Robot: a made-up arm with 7 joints.
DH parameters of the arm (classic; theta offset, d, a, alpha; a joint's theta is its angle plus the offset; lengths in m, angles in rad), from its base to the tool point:
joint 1: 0 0.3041 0 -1.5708
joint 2: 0 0 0 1.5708
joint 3: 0 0.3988 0.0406 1.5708
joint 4: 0 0 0.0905 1.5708
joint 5: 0 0.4 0 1.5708
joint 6: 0 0 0.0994 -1.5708
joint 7: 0 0.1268 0 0
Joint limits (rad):
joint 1: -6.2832..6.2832
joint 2: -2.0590..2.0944
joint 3: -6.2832..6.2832
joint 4: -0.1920..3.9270
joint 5: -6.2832..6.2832
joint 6: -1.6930..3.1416
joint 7: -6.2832..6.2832
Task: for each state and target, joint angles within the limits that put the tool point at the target. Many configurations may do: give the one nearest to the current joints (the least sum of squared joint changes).
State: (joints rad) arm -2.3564 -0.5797 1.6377 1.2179 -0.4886 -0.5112 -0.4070
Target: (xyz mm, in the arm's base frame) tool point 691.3 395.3 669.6
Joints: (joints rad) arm -2.0983 -0.8731 1.8286 1.9102 -0.4222 -0.3473 -0.4070
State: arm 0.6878 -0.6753 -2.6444 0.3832 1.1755 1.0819 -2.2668
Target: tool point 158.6 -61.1 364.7
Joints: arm 0.5746 -1.2548 -1.9869 -0.0006 1.2802 1.7521 -2.2668
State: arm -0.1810 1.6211 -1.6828 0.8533 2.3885 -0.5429 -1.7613
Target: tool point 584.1 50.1 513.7
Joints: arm 0.6952 1.9563 -2.1494 1.4805 2.1346 -0.6129 -1.7613
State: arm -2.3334 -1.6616 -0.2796 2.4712 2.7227 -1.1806 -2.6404
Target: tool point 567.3 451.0 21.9
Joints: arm -2.6457 -2.0590 -0.4028 3.0244 2.5900 -1.0836 -2.6404
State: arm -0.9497 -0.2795 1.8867 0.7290 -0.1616 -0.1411 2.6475
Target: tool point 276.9 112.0 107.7
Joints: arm -1.4547 -0.8362 2.1215 0.2647 -0.2186 0.0999 2.6475
